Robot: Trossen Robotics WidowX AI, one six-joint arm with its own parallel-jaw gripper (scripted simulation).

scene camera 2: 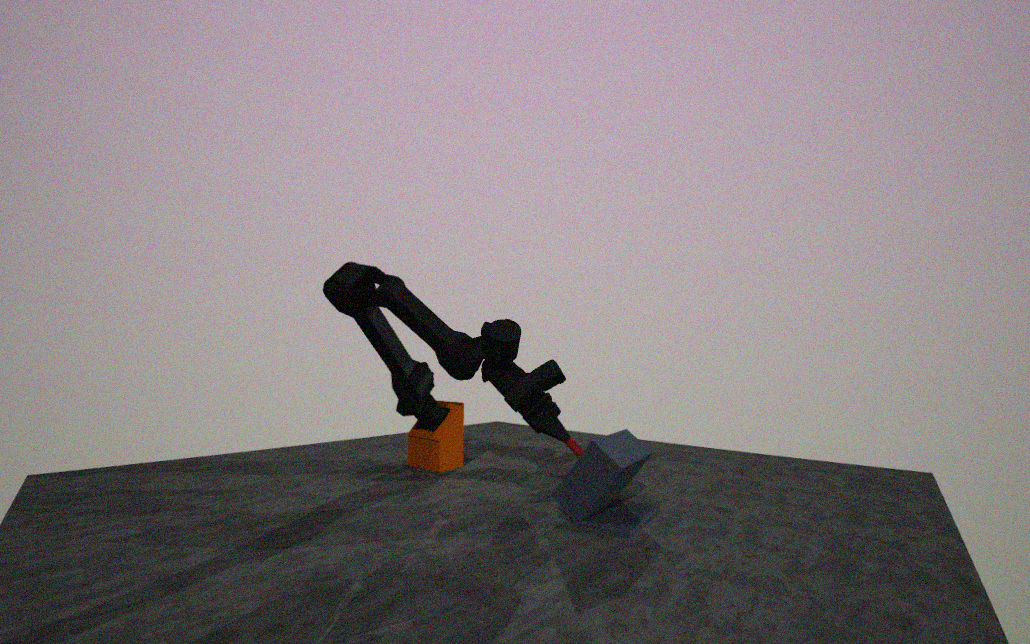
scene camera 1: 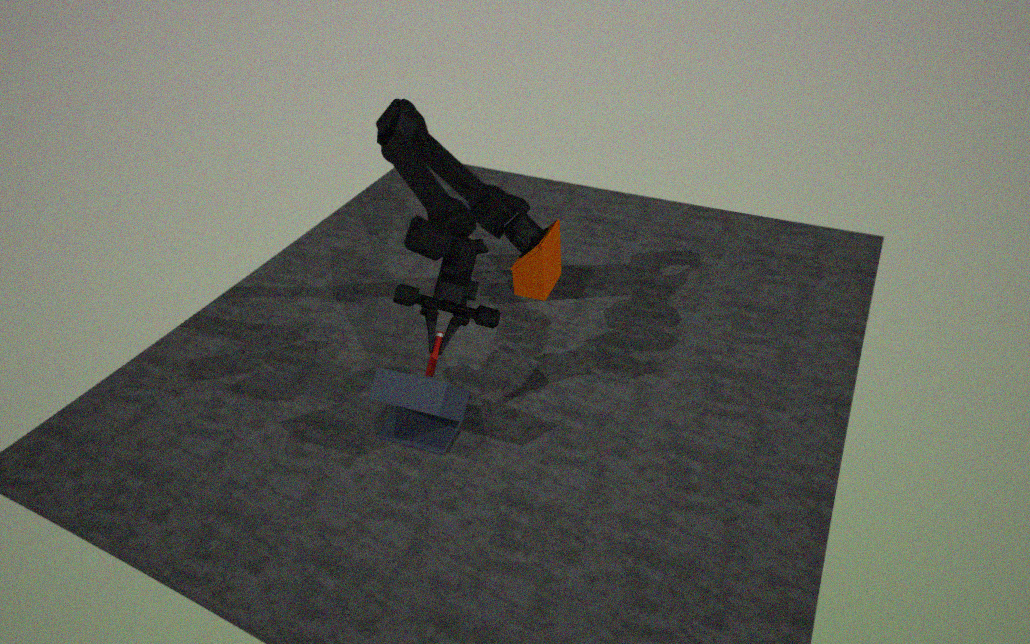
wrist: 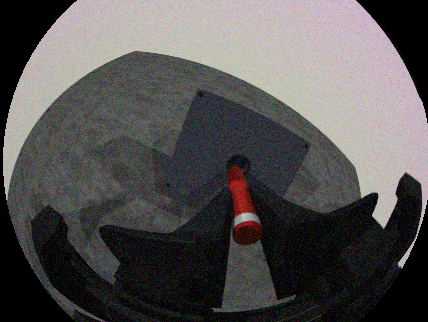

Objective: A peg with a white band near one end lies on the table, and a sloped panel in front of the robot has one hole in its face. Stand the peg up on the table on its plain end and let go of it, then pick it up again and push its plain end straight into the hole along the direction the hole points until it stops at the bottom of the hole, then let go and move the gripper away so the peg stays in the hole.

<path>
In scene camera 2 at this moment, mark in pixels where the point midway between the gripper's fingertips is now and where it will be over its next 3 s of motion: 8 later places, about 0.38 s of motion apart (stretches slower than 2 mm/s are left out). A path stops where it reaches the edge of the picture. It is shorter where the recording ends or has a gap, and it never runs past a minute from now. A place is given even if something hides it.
My gripper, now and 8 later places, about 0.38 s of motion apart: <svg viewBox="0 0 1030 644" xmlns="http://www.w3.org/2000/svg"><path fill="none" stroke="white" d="M569 440L569 438L569 439L570 440L572 441L572 441L574 443L575 444L576 446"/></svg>
</path>
